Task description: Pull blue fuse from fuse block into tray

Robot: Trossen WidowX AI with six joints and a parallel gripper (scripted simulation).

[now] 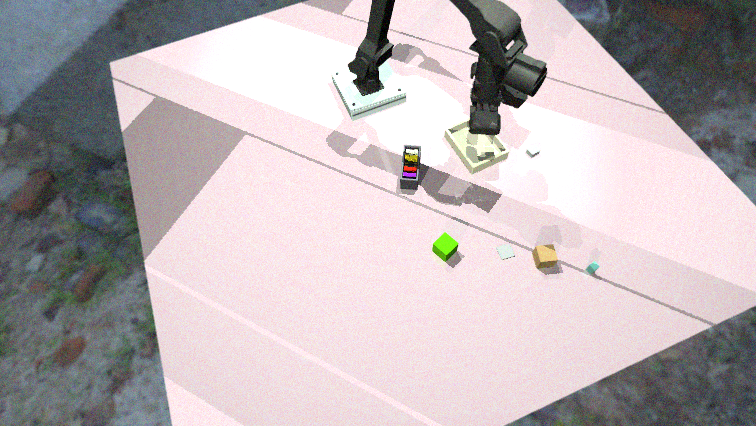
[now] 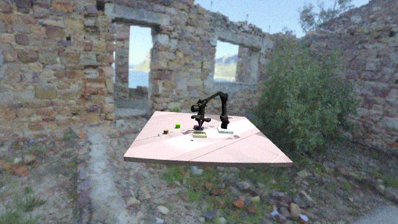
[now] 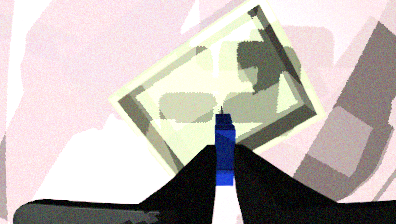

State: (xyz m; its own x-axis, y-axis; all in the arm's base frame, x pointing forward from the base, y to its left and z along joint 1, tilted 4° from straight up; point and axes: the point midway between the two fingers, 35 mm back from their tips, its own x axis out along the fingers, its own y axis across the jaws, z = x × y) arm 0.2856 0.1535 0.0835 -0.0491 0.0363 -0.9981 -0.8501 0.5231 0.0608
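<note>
Now: the cream tray 9 cm below my gripper tip. The rest, counted from my gripper tip: white fuse (4 cm behind, 16 cm to the right, 7 cm below); small grey cube (8 cm ahead, 11 cm to the left, 9 cm below); blue fuse (1 cm below).
</note>
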